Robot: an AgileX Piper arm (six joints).
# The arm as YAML. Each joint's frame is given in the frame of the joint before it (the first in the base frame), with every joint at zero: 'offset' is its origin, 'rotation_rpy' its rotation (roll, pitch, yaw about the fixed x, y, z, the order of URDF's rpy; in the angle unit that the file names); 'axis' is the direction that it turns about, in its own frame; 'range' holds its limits. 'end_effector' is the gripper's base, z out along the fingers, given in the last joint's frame.
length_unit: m
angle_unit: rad
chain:
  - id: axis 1
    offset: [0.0, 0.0, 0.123]
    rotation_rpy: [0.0, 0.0, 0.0]
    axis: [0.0, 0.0, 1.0]
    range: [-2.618, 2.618]
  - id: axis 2
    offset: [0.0, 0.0, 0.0]
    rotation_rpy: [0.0, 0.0, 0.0]
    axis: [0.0, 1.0, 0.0]
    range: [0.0, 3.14]
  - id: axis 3
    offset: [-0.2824, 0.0, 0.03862]
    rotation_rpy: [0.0, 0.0, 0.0]
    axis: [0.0, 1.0, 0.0]
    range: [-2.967, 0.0]
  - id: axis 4
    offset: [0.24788, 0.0, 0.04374]
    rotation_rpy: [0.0, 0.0, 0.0]
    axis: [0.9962, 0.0, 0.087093]
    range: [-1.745, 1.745]
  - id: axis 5
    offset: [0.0, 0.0, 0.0]
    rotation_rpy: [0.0, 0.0, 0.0]
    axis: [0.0, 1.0, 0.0]
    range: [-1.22, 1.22]
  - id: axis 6
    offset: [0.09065, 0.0, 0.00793]
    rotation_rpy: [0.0, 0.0, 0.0]
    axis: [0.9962, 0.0, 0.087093]
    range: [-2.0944, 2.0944]
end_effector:
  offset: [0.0, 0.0, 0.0]
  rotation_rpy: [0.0, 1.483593, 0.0]
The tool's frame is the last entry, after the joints.
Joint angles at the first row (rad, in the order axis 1, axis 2, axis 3, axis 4, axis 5, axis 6):
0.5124 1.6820 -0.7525 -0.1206 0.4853 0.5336
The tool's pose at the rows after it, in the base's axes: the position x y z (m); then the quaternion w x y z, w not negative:
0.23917 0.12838 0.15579 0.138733 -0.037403 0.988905 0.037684
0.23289 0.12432 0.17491 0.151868 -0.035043 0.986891 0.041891
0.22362 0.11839 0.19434 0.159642 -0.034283 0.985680 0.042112
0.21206 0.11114 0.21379 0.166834 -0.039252 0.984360 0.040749
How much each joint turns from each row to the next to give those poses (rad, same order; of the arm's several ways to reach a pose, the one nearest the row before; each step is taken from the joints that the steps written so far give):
0.0001 -0.0639 -0.0009 0.0000 0.0286 0.0000
0.0000 -0.0761 0.0000 0.0000 0.0488 0.0000
-0.0001 -0.0825 0.0000 0.0000 0.0683 -0.0048
0.0000 -0.0878 0.0000 0.0000 0.0757 -0.0174

